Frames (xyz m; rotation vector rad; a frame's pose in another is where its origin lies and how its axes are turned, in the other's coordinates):
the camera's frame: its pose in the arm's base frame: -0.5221 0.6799 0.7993 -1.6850 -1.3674 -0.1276
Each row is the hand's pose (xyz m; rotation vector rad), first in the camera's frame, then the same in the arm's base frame.
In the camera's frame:
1: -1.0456 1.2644 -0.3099 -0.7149 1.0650 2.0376
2: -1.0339 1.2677 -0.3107 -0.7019 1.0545 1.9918
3: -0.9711 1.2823 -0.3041 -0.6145 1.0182 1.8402
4: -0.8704 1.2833 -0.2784 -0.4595 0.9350 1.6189
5: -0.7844 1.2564 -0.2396 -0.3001 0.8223 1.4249
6: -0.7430 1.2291 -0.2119 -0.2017 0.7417 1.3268
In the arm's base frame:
1: 0.2521 -0.2173 -0.3770 -2.1631 1.4959 -0.2419
2: 0.2595 -0.2093 -0.3716 -2.1739 1.4360 -0.2529
3: 0.2919 -0.1590 -0.3468 -2.1767 1.2220 -0.2607
4: 0.3190 -0.0690 -0.3024 -2.1529 0.8923 -0.2318
5: 0.3120 0.0182 -0.2579 -2.1079 0.5850 -0.1607
6: 0.2929 0.0657 -0.2332 -2.0726 0.4170 -0.0952

